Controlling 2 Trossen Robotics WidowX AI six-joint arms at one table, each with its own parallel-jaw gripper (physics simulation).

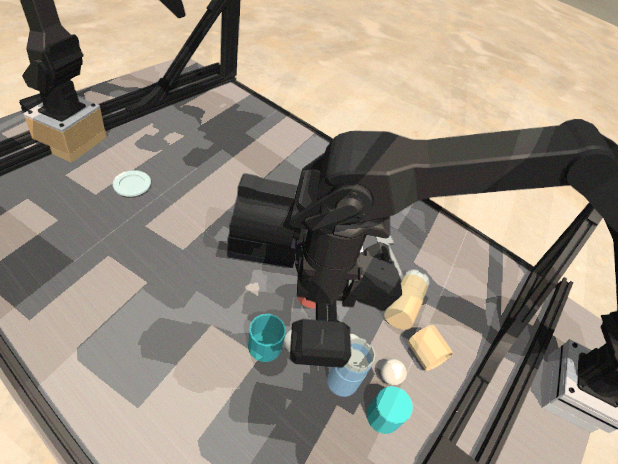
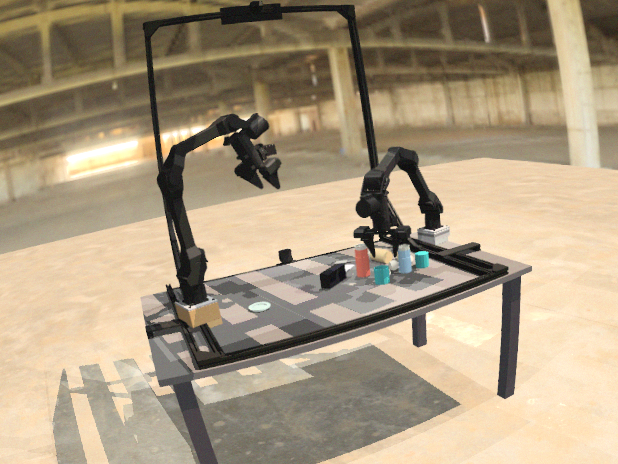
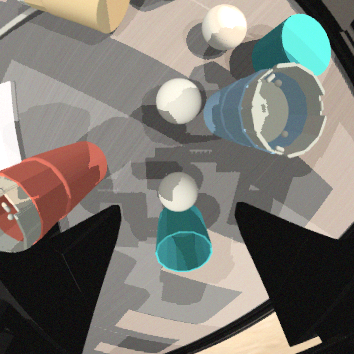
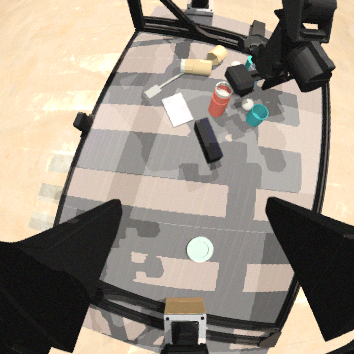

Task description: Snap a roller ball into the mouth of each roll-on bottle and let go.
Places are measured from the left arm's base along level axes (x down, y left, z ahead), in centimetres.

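Pixels of known places: left gripper, fingertip midpoint: (image 1: 309, 323) (image 2: 384, 257) (image 3: 178, 210) (image 4: 251, 91); right gripper, fingertip midpoint: (image 1: 203, 7) (image 2: 270, 188) (image 4: 194, 205); left arm's base, origin of the base link: (image 1: 597, 379) (image 2: 433, 227) (image 4: 199, 3); right arm's base, origin of the base link: (image 1: 62, 109) (image 2: 195, 300) (image 4: 184, 331).
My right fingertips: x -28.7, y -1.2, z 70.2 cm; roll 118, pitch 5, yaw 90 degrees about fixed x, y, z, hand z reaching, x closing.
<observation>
Ahead of a thing's pixels: the offset from my right fingertips to its top centre.
A blue bottle {dx +25.5, dy +17.7, dz -36.6 cm} (image 1: 345, 380) (image 2: 405, 264) (image 3: 227, 110) and a red bottle {dx +23.9, dy +7.5, dz -26.3 cm} (image 2: 362, 264) (image 3: 60, 175) (image 4: 218, 105) stand upright with open mouths. A yellow bottle {dx +29.9, dy +0.8, dz -40.0 cm} (image 1: 407, 304) (image 3: 85, 11) (image 4: 199, 67) lies on its side. Three white balls lie on the table: one ball {dx +30.9, dy +16.7, dz -28.4 cm} (image 3: 178, 192) (image 4: 247, 104) beside the open teal cup, a second ball {dx +30.9, dy +13.3, dz -35.2 cm} (image 3: 179, 101) near the blue bottle, and a third ball {dx +30.9, dy +13.6, dz -42.3 cm} (image 1: 393, 372) (image 3: 225, 27) near the closed-topped teal cup. My left gripper (image 2: 384, 255) (image 3: 178, 210) is open and empty above the first ball. My right gripper (image 2: 269, 187) (image 4: 194, 205) is open and empty, high above the table.
The open teal cup {dx +29.4, dy +19.0, dz -24.7 cm} (image 1: 266, 345) (image 4: 257, 116), the other teal cup {dx +29.8, dy +19.3, dz -43.6 cm} (image 1: 387, 419) (image 3: 310, 42) and a yellow cap {dx +29.7, dy +7.4, dz -45.8 cm} (image 1: 430, 348) surround the bottles. A black block {dx +29.4, dy +5.0, dz -15.5 cm} (image 2: 333, 276) (image 4: 208, 140), a white card {dx +33.8, dy -3.8, dz -25.3 cm} (image 4: 177, 109) and a pale saucer {dx +33.5, dy +5.3, dz +13.1 cm} (image 1: 132, 183) (image 4: 200, 249) lie farther off.
</observation>
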